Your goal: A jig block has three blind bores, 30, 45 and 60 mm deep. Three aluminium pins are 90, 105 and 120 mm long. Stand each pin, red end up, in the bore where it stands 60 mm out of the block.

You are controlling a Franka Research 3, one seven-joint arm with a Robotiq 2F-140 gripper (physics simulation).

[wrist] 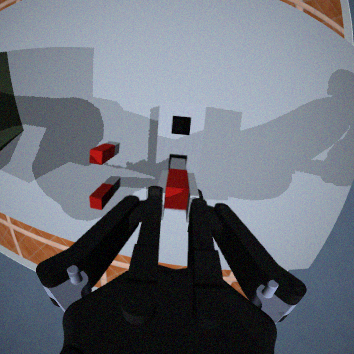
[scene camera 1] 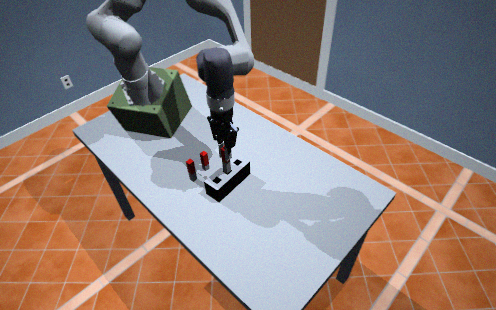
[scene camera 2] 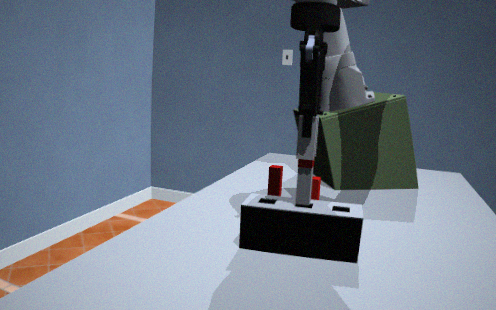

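Note:
My gripper (scene camera 1: 225, 150) (scene camera 2: 306, 145) (wrist: 176, 181) is shut on a grey pin (scene camera 1: 227, 165) (scene camera 2: 304, 185) (wrist: 177, 182), red end up. The pin is upright, its lower end at the mouth of the middle bore of the jig block (scene camera 1: 235, 182) (scene camera 2: 300, 230) (wrist: 180, 143); how deep it sits I cannot tell. The two outer bores show dark and empty in both scene views. A red-topped pin (scene camera 1: 190, 167) (scene camera 2: 275, 181) (wrist: 103, 194) and another red-topped pin (scene camera 1: 204, 159) (scene camera 2: 316, 188) (wrist: 103, 153) stand upright on the table, on the block's robot side. The block hides their lower parts in scene camera 2.
The green robot base (scene camera 1: 145, 120) (scene camera 2: 375, 145) (wrist: 9, 100) stands at the table's far end, beyond the two standing pins. The pale table (scene camera 1: 210, 235) (scene camera 2: 140, 260) (wrist: 165, 45) carries the block. The arm's shadow falls across the table.

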